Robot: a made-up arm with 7 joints. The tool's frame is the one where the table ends. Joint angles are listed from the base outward.
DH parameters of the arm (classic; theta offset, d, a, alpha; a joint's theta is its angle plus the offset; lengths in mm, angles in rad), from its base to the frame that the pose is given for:
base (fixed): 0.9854 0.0 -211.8 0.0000
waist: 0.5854 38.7 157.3 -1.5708
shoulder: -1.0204 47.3 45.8 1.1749
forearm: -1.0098 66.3 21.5 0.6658
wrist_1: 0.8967 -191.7 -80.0 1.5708
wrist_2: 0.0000 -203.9 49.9 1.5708
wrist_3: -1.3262 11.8 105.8 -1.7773
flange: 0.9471 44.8 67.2 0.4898
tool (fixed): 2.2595 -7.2 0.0 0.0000
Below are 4 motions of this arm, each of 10 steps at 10 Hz.
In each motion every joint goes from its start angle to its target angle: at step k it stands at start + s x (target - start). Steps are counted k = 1, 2, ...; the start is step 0. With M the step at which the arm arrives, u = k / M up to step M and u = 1 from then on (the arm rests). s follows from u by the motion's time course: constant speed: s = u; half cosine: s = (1 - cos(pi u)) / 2; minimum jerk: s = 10 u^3 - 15 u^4 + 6 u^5.
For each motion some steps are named. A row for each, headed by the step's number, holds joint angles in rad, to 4 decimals.
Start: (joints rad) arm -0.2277 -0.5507 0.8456 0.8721 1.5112 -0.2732 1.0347
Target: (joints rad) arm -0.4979 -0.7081 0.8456 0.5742 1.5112 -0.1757 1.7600
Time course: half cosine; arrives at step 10
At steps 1, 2, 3, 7, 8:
1: -0.2343 -0.5546 0.8456 0.8648 1.5112 -0.2708 1.0524
2: -0.2535 -0.5657 0.8456 0.8437 1.5112 -0.2639 1.1040
3: -0.2834 -0.5831 0.8456 0.8107 1.5112 -0.2531 1.1842
7: -0.4422 -0.6757 0.8456 0.6356 1.5112 -0.1958 1.6105
8: -0.4721 -0.6931 0.8456 0.6026 1.5112 -0.1850 1.6907

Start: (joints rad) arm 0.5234 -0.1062 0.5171 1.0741 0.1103 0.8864 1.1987
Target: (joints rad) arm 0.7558 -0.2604 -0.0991 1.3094 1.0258 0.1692 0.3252
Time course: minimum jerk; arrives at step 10
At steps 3, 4, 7, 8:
3: 0.5613 -0.1313 0.4166 1.1125 0.2596 0.7694 1.0562
4: 0.5972 -0.1551 0.3215 1.1488 0.4009 0.6587 0.9214
7: 0.7179 -0.2353 0.0014 1.2710 0.8765 0.2862 0.4677
8: 0.7423 -0.2515 -0.0634 1.2958 0.9728 0.2107 0.3758

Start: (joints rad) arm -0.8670 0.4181 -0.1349 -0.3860 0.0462 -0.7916 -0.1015
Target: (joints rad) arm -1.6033 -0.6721 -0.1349 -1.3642 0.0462 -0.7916 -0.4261
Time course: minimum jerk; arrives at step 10
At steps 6, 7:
6: -1.3696 -0.3260 -0.1349 -1.0537 0.0462 -0.7916 -0.3231
7: -1.4832 -0.4943 -0.1349 -1.2047 0.0462 -0.7916 -0.3732

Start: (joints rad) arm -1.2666 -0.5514 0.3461 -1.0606 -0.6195 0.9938 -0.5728
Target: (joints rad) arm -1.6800 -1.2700 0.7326 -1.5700 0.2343 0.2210 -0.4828
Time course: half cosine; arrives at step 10
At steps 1, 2, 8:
1: -1.2767 -0.5690 0.3556 -1.0731 -0.5986 0.9749 -0.5706
2: -1.3061 -0.6200 0.3830 -1.1092 -0.5380 0.9200 -0.5642
8: -1.6405 -1.2014 0.6957 -1.5214 0.1528 0.2948 -0.4914

